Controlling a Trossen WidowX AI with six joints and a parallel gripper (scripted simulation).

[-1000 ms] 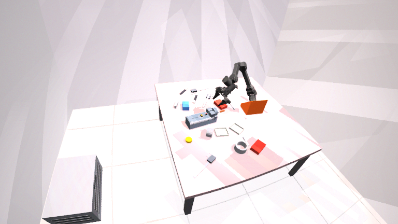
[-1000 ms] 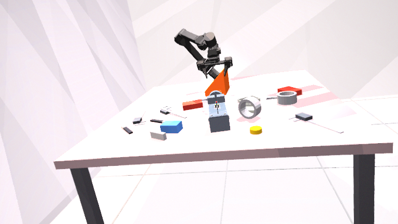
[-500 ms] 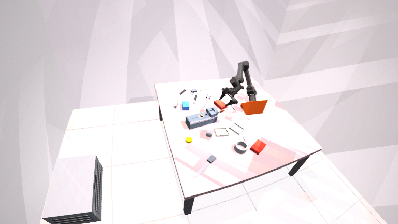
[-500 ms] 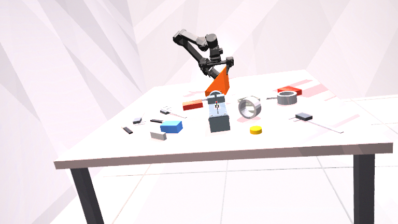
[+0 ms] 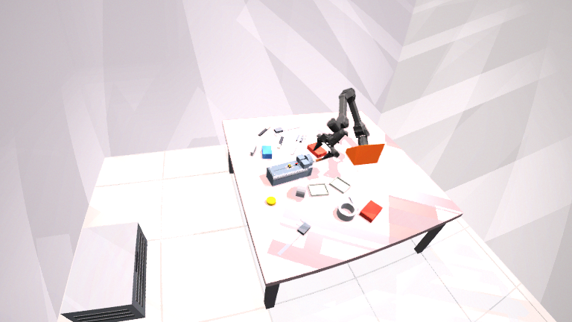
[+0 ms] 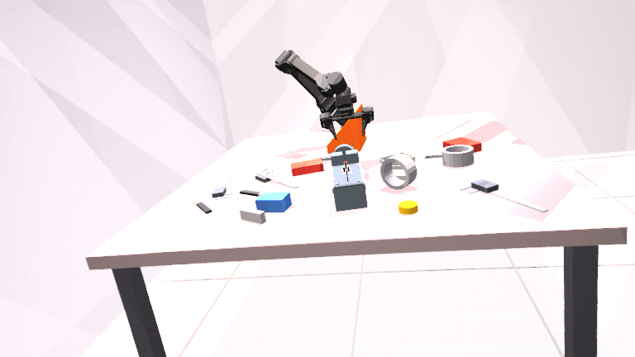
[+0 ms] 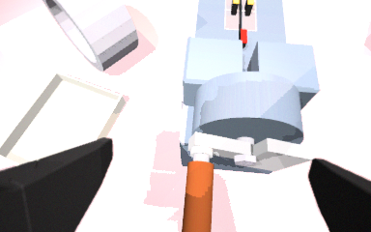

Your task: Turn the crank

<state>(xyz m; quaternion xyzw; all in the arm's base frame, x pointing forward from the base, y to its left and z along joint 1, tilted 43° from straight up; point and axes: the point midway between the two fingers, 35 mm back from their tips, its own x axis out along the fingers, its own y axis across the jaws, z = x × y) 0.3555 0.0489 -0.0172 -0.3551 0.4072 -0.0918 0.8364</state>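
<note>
The orange handle lies 20 mm behind my gripper tip and 40 mm below it. Round my gripper tip: red pointer 120 mm ahead, 10 mm to the right, 60 mm below; then yellow disc 320 mm ahead, 170 mm to the left, 130 mm below; then blue block 240 mm ahead, 230 mm to the right, 120 mm below.
</note>
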